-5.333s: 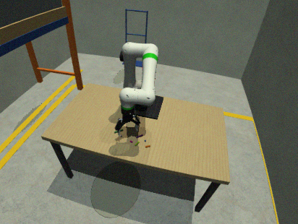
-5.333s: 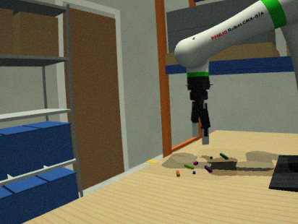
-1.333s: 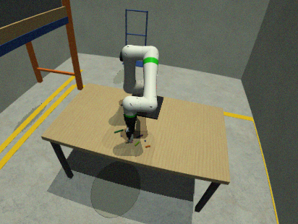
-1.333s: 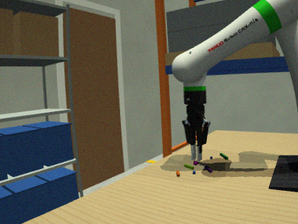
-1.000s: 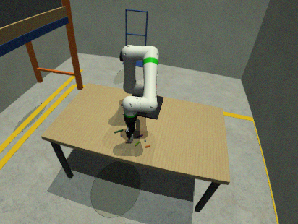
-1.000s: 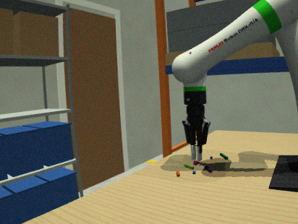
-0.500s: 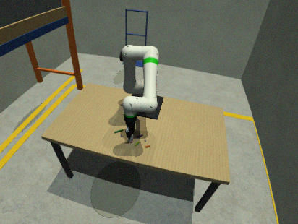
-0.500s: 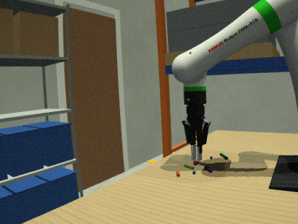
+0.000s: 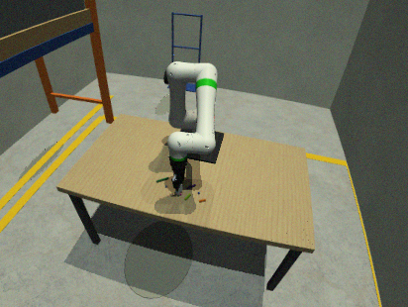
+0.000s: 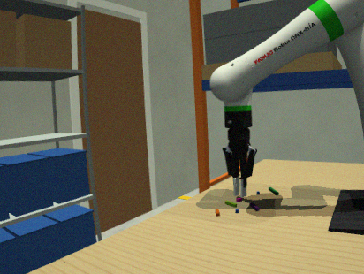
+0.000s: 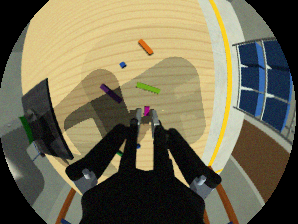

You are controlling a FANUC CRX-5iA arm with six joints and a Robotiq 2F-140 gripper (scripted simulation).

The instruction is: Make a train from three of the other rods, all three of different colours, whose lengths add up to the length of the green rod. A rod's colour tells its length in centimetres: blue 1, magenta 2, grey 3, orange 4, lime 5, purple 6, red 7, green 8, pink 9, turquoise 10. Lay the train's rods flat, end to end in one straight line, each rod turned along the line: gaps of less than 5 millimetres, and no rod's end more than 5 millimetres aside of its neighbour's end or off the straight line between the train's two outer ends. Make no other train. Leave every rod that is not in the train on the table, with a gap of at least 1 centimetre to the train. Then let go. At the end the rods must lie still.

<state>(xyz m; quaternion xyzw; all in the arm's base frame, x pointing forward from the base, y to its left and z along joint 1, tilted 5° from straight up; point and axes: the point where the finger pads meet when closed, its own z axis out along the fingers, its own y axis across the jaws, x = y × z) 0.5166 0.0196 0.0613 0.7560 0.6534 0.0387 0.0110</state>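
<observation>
Right now my hand is 10 mm to the right of the magenta rod and 50 mm above it. Also, from my hand: lime rod 10 mm ahead, 60 mm to the left, 50 mm below; purple rod 80 mm behind, 50 mm to the left, 50 mm below; orange rod 10 mm ahead, 150 mm to the left, 50 mm below.
</observation>
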